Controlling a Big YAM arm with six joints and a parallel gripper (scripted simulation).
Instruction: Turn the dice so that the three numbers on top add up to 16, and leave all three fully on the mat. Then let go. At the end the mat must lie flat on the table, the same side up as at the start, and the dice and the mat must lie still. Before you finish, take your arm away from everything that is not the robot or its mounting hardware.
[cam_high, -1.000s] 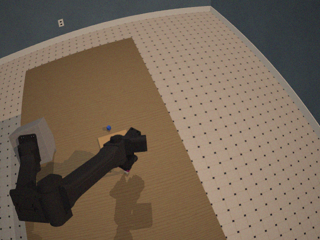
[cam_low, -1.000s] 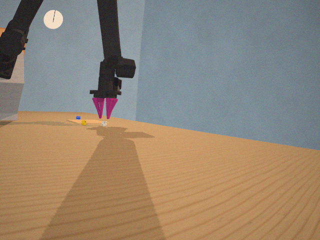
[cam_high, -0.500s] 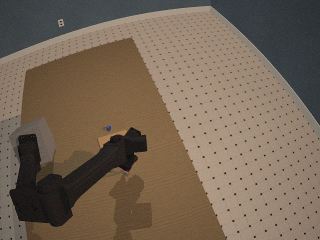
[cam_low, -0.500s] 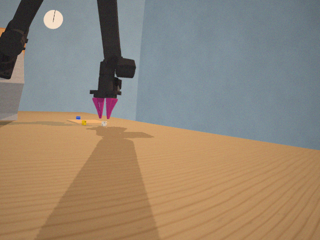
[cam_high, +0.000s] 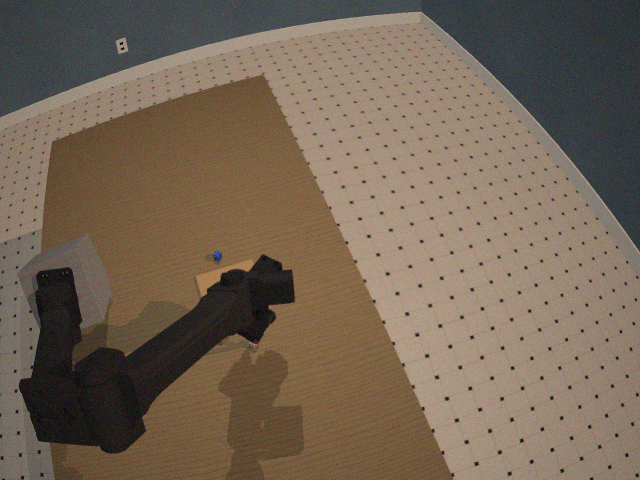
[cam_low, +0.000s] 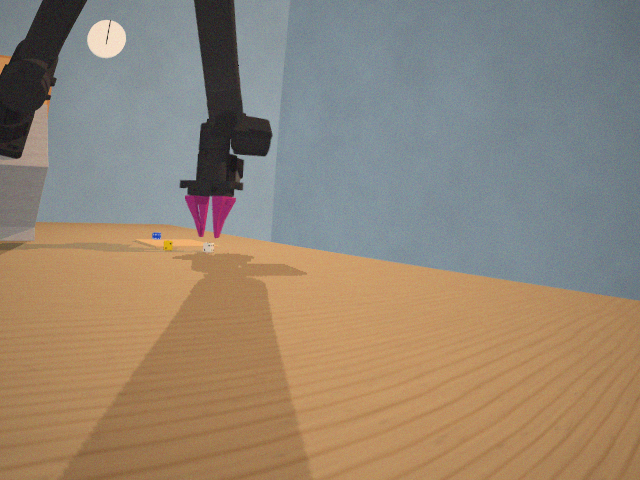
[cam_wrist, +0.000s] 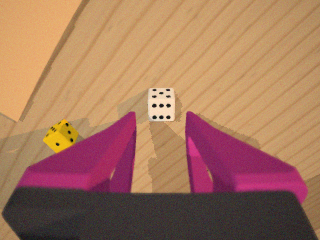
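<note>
Right now my hand is 3 cm above the white die. Also, from my hand: mat: 14 cm to the left, 3 cm below, 2 cm behind; then blue die: 24 cm to the left, 3 cm below, 3 cm behind; then yellow die: 7 cm behind, 3 cm to the left, 3 cm below.
</note>
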